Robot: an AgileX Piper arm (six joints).
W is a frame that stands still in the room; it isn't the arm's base.
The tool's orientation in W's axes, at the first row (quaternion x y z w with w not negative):
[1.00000, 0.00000, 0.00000, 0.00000]
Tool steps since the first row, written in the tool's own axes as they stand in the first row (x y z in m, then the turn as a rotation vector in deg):
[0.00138, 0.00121, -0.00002, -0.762, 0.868, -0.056]
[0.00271, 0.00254, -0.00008, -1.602, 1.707, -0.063]
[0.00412, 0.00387, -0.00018, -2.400, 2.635, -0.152]
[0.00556, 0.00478, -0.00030, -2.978, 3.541, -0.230]
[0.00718, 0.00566, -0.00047, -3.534, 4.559, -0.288]
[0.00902, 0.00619, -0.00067, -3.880, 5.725, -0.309]
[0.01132, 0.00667, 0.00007, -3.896, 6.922, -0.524]
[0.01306, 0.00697, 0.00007, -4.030, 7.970, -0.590]
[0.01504, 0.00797, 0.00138, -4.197, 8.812, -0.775]
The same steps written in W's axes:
[0.00138, -0.00121, 0.00002, -0.762, -0.868, 0.056]
[0.00271, -0.00254, 0.00008, -1.602, -1.707, 0.063]
[0.00412, -0.00387, 0.00018, -2.400, -2.635, 0.152]
[0.00556, -0.00478, 0.00030, -2.978, -3.541, 0.230]
[0.00718, -0.00566, 0.00047, -3.534, -4.559, 0.288]
[0.00902, -0.00619, 0.00067, -3.880, -5.725, 0.309]
[0.01132, -0.00667, -0.00007, -3.896, -6.922, 0.524]
[0.01306, -0.00697, -0.00007, -4.030, -7.970, 0.590]
[0.01504, -0.00797, -0.00138, -4.197, -8.812, 0.775]

